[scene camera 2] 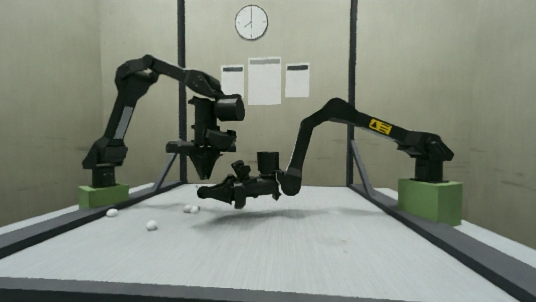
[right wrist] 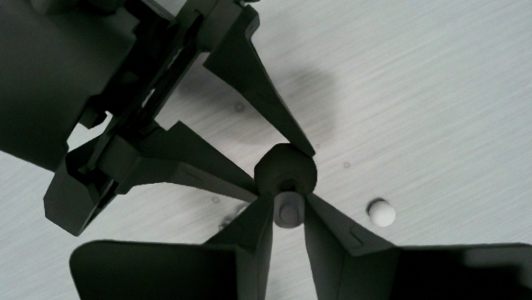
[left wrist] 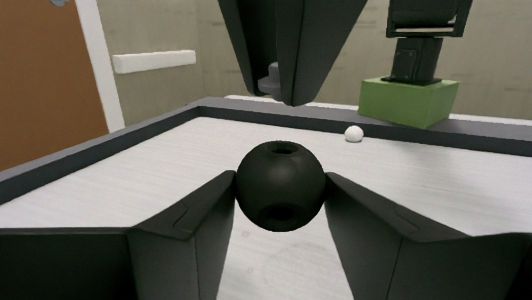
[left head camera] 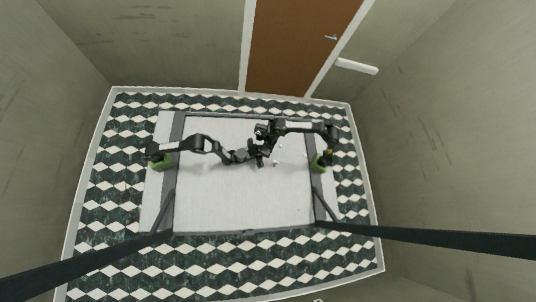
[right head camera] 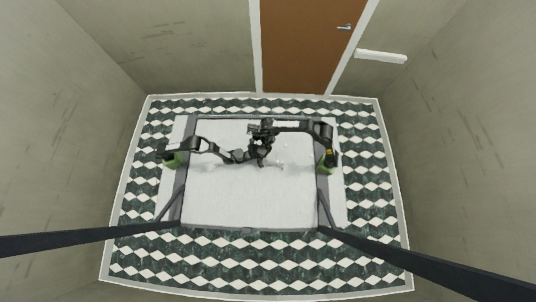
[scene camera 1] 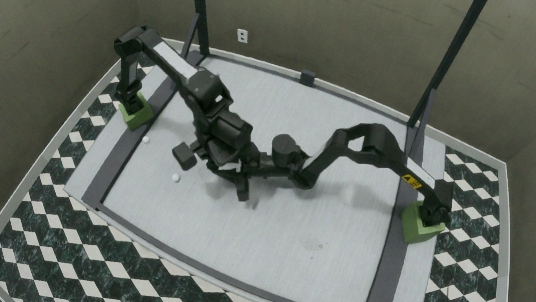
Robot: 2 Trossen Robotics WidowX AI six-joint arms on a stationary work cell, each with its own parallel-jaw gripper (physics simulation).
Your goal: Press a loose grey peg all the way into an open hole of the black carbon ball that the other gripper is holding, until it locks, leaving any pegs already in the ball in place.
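The black ball is pinched between the tips of my left gripper, which is shut on it above the table. In the left wrist view one dark hole is on its top and another low on its near side. My right gripper points down over the ball, shut on a grey peg. In the left wrist view the peg and fingertips are above the ball with a gap between. In the right wrist view the peg overlaps the ball's near edge and partly hides a hole.
White balls lie on the table. Small pieces are partly hidden behind a right finger in the right wrist view. A dark frame edge borders the table. The right arm's green base stands beyond it.
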